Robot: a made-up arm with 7 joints. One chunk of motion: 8 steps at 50 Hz.
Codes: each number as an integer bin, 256 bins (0 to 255) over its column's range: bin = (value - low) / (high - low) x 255, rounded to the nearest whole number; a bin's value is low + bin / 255 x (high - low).
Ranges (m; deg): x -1.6..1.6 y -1.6..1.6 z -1.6..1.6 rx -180..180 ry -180..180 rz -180..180
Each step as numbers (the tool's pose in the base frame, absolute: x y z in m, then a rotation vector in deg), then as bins.
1 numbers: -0.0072 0.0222 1.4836 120.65 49.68 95.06
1 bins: 127 129 246 213 163 195
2 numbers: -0.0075 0.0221 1.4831 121.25 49.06 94.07
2 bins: 127 129 246 213 162 194
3 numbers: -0.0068 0.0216 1.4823 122.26 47.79 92.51
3 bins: 127 129 246 214 161 193
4 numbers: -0.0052 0.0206 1.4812 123.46 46.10 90.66
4 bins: 127 129 246 215 160 192
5 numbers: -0.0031 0.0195 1.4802 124.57 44.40 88.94
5 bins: 127 129 245 216 159 190
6 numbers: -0.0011 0.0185 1.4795 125.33 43.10 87.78
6 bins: 127 129 245 216 158 190
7 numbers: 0.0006 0.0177 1.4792 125.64 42.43 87.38
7 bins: 128 129 245 216 158 189
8 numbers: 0.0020 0.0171 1.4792 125.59 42.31 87.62
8 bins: 128 129 245 216 157 190
